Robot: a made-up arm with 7 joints. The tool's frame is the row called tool. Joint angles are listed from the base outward. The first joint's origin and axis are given. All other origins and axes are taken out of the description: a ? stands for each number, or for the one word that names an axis. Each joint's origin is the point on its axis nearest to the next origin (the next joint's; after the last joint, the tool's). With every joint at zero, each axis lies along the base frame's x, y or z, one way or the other. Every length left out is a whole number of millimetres.
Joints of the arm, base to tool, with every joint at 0 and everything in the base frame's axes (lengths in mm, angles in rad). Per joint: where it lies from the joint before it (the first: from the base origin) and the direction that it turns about. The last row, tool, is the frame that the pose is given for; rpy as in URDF.
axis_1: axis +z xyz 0 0 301
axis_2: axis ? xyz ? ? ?
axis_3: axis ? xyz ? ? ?
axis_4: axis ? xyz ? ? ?
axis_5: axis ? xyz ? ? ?
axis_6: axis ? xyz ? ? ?
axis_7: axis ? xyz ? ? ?
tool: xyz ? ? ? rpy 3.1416 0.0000 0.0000
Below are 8 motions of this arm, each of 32 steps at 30 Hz.
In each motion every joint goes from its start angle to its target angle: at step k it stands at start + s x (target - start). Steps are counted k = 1, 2, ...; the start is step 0. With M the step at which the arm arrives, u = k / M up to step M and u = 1 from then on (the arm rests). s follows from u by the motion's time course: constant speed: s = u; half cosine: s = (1 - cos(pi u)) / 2; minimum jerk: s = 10 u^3 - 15 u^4 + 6 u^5.
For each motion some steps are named. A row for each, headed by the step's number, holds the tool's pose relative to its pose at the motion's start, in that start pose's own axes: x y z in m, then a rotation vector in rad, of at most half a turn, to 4 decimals.
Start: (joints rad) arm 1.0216 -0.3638 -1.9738 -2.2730 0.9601 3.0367 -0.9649
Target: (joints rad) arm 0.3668 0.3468 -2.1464 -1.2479 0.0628 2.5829 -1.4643
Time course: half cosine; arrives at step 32
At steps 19, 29, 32:
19: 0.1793 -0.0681 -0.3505 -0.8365 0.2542 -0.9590
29: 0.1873 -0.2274 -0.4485 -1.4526 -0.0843 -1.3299
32: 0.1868 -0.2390 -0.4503 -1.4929 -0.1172 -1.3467

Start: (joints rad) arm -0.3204 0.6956 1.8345 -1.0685 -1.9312 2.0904 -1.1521
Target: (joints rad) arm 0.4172 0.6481 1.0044 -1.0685 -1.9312 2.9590 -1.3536
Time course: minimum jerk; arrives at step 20
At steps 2, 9, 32:
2: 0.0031 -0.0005 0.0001 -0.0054 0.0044 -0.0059
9: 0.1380 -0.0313 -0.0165 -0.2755 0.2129 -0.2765
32: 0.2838 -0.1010 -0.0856 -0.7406 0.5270 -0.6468

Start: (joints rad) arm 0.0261 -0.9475 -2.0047 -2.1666 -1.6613 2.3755 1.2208
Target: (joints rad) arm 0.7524 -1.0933 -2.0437 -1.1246 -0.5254 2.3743 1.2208
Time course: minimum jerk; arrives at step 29
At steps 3, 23, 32:
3: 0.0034 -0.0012 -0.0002 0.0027 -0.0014 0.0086
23: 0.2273 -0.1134 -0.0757 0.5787 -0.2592 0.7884
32: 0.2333 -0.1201 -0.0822 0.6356 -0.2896 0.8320

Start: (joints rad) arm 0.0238 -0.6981 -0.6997 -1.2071 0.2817 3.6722 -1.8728
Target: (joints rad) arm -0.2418 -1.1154 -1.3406 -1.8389 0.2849 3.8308 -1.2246
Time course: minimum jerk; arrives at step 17
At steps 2, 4, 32:
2: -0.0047 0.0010 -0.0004 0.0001 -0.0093 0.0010
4: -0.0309 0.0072 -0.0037 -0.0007 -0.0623 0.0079
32: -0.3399 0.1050 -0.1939 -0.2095 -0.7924 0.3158

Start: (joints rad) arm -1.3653 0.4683 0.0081 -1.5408 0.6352 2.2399 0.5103
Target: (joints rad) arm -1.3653 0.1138 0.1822 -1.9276 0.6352 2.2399 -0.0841
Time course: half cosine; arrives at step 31
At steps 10, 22, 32:
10: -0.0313 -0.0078 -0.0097 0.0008 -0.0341 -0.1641
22: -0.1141 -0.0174 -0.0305 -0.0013 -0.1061 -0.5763
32: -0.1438 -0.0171 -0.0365 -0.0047 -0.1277 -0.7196

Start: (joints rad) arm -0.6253 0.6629 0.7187 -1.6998 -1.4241 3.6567 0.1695
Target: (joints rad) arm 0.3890 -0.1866 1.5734 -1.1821 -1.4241 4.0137 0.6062
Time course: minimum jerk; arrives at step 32
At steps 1, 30, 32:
1: 0.0003 -0.0001 0.0001 0.0001 0.0006 -0.0003
30: 0.5008 -0.4452 -0.5299 1.1605 1.9749 -0.4242
32: 0.5002 -0.4456 -0.5320 1.1644 1.9789 -0.4246

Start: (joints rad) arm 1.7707 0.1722 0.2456 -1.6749 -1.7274 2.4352 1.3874
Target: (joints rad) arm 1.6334 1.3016 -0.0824 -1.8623 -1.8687 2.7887 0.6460
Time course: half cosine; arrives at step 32
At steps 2, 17, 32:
2: -0.0056 -0.0021 0.0045 0.0033 -0.0106 -0.0139
17: -0.3769 -0.0740 0.1271 0.3548 -0.5816 -0.7371
32: -0.6745 -0.0563 0.0366 0.9101 -0.9880 -1.1862

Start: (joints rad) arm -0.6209 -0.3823 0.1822 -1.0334 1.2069 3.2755 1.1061
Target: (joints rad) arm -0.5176 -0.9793 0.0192 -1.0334 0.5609 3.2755 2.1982
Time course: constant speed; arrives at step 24
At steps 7, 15, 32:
7: -0.0813 -0.0827 -0.0623 0.1361 -0.1441 0.1292
15: -0.1570 -0.1662 -0.1602 0.2710 -0.3244 0.2819
32: -0.2143 -0.2411 -0.2958 0.3962 -0.5433 0.4538

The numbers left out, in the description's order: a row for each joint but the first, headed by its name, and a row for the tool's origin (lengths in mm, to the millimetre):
axis_2: axis +y, xyz 0 0 0
axis_3: axis +z, xyz 0 0 317
axis_4: axis -y, xyz 128 0 0
axis_5: axis +z, xyz -65 0 304
axis_6: axis -y, xyz 0 0 0
axis_7: axis -z, xyz 111 0 0
tool: xyz 0 0 0

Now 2 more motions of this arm.
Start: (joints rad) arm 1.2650 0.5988 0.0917 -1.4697 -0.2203 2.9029 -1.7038
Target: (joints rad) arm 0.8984 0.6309 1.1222 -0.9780 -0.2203 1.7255 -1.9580
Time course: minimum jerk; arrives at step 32
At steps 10, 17, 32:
10: 0.0246 0.0354 -0.0071 0.0782 0.1284 -0.0269
17: 0.0609 0.1043 -0.0560 0.2008 0.4101 -0.1217
32: 0.0669 0.1617 -0.1622 0.2692 0.7405 -0.3033

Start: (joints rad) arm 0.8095 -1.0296 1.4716 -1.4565 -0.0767 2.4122 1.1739
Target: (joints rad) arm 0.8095 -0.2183 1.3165 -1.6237 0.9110 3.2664 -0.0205
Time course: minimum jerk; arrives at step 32
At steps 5, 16, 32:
5: 0.0145 0.0084 0.0015 0.0280 -0.0200 0.0087
16: 0.1959 0.2005 0.0636 0.4093 -0.0706 0.2511
32: 0.2244 0.4600 0.1752 0.3556 0.1701 0.6193

